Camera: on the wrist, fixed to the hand. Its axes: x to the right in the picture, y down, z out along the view.
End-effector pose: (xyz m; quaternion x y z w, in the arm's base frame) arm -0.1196 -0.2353 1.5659 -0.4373 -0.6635 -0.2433 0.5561
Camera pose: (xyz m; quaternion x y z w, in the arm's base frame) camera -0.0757 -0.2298 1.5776 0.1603 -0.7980 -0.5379 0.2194
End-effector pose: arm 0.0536 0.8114 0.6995 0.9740 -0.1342 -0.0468 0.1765
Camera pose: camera 0.0596 0.7806 0.7328 0.7907 0.5820 -0.1774 0.0679
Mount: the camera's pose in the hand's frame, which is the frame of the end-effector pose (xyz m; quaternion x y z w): 0.0129 0.0382 -0.0217 0.0224 -0.0240 -0.7011 0.7123
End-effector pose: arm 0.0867 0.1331 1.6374 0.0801 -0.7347 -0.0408 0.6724
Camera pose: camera 0.1048 0.1695 1.6585 0.5862 -0.4842 -0.4860 0.4309
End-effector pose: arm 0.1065 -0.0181 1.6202 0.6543 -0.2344 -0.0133 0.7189
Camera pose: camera 0.1147 0.0035 1.6598 0.6462 0.2742 -0.5239 0.4825
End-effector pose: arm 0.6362 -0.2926 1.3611 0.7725 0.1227 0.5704 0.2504
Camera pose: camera 0.6162 -0.3134 1.3967 0.4836 0.6358 0.2095 0.5639
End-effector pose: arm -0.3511 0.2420 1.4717 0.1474 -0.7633 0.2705 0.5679
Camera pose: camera -0.3584 0.2866 1.4791 0.6593 -0.4479 -0.1919 0.5725
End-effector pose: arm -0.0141 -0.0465 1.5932 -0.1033 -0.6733 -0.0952 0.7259
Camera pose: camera 0.0182 -0.0158 1.6037 0.4124 -0.5716 -0.5592 0.4365
